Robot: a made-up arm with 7 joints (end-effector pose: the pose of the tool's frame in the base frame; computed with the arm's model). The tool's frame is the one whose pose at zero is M.
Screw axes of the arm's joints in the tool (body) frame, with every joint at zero. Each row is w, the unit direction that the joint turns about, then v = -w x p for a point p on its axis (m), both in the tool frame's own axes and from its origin. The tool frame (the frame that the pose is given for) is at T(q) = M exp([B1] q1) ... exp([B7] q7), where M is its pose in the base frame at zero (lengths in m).
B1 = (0, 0, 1, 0.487, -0.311, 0)
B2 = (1, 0, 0, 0, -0.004, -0.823)
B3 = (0, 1, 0, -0.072, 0, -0.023)
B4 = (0, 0, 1, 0.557, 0.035, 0)
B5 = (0, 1, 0, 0.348, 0, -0.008)
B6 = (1, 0, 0, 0, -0.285, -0.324)
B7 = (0, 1, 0, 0.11, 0, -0.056)
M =
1 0 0 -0.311
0 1 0 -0.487
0 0 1 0.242
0 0 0 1
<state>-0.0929 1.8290 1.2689 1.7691 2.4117 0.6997 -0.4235</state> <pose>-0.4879 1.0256 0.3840 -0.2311 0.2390 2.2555</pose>
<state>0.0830 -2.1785 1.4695 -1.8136 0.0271 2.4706 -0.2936</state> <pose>-1.1822 0.4985 0.3232 -1.0006 -2.0296 0.4558</pose>
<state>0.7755 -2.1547 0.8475 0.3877 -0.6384 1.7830 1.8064</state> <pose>-0.5017 -0.3418 0.8909 -0.5558 1.8933 0.1883</pose>
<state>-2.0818 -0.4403 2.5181 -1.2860 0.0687 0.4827 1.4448</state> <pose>0.2060 0.0257 1.1058 -1.0464 -0.7952 0.4206</pose>
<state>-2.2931 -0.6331 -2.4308 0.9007 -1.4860 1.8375 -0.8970</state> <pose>0.7189 -0.1240 1.0683 0.3648 -0.0108 1.0649</pose>
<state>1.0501 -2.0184 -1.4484 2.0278 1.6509 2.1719 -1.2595</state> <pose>-0.7883 0.4121 0.4495 -1.1607 -1.8286 1.7066</pose>
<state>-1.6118 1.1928 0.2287 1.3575 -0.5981 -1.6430 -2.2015</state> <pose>0.2429 0.3976 -0.3584 2.0315 1.8954 -0.1533</pose>
